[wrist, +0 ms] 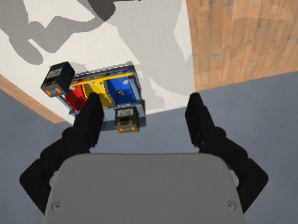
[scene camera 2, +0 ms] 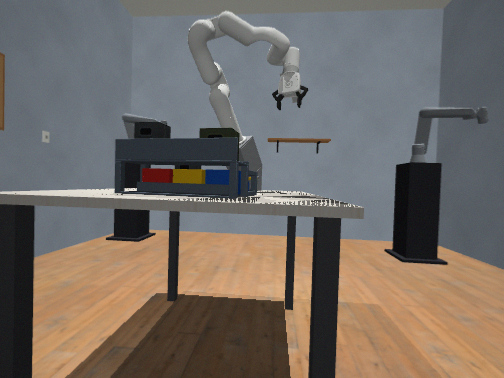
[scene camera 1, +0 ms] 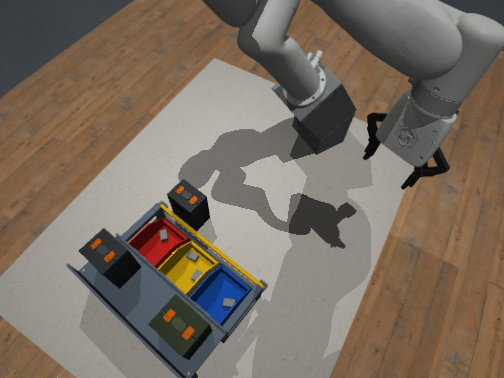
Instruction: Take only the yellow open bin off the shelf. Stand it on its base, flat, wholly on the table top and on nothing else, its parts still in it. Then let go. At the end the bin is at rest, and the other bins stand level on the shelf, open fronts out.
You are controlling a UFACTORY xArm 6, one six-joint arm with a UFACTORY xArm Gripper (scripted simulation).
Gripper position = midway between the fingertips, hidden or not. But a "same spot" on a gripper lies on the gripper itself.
my gripper: wrist; scene camera 2; scene camera 1 386,171
same spot on my gripper: [wrist: 35,179] = [scene camera 2: 276,94]
